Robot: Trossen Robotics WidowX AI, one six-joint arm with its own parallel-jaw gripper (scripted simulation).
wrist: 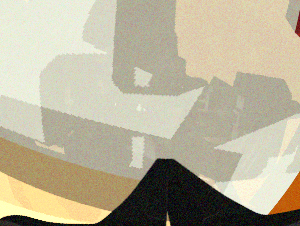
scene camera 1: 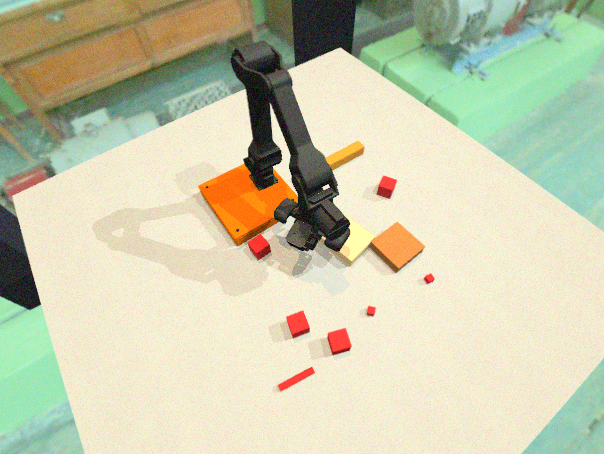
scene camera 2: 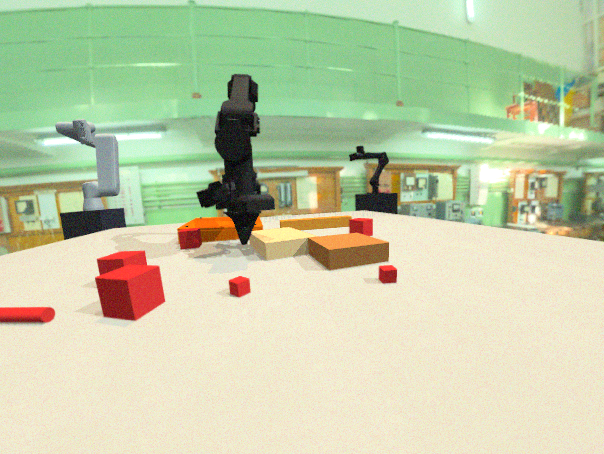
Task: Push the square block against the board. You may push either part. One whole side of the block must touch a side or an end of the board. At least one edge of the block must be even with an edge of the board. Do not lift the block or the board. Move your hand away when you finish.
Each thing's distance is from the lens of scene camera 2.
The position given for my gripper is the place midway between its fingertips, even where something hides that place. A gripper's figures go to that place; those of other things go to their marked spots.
my gripper [scene camera 2: 244, 244]: 49 cm
tan board [scene camera 2: 271, 244]: 37 cm
orange-brown square block [scene camera 2: 335, 252]: 31 cm
long orange board [scene camera 2: 338, 221]: 69 cm
red cube [scene camera 2: 128, 293]: 25 cm
The marked spots on the tan board and the long orange board are 36 cm apart.
